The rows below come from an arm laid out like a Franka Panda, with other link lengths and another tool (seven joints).
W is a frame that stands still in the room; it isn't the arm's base.
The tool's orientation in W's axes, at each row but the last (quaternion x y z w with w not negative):
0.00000, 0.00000, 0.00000, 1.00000
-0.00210, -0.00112, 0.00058, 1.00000
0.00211, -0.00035, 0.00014, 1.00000
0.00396, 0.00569, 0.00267, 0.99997
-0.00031, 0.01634, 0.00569, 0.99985
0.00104, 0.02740, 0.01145, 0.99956
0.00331, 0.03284, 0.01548, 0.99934
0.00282, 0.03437, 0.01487, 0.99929
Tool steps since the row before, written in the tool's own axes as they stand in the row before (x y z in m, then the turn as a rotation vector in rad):
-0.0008, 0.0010, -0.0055, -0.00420, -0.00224, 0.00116
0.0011, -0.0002, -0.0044, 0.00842, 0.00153, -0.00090
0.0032, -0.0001, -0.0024, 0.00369, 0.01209, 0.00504
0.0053, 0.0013, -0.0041, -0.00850, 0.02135, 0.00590
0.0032, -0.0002, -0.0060, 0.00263, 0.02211, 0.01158
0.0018, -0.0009, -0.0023, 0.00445, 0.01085, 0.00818
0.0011, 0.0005, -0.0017, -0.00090, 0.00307, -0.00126
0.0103, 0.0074, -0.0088, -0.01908, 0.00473, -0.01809
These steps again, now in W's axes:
-0.0008, 0.0010, -0.0055, -0.00420, -0.00224, 0.00116
0.0011, -0.0002, -0.0044, 0.00842, 0.00154, -0.00089
0.0032, -0.0001, -0.0024, 0.00368, 0.01207, 0.00509
0.0052, 0.0014, -0.0041, -0.00855, 0.02126, 0.00617
0.0030, -0.0002, -0.0061, 0.00275, 0.02215, 0.01148
0.0017, -0.0009, -0.0024, 0.00464, 0.01094, 0.00795
0.0010, 0.0005, -0.0018, -0.00107, 0.00305, -0.00117
0.0094, 0.0077, -0.0094, -0.02041, 0.00424, -0.01671

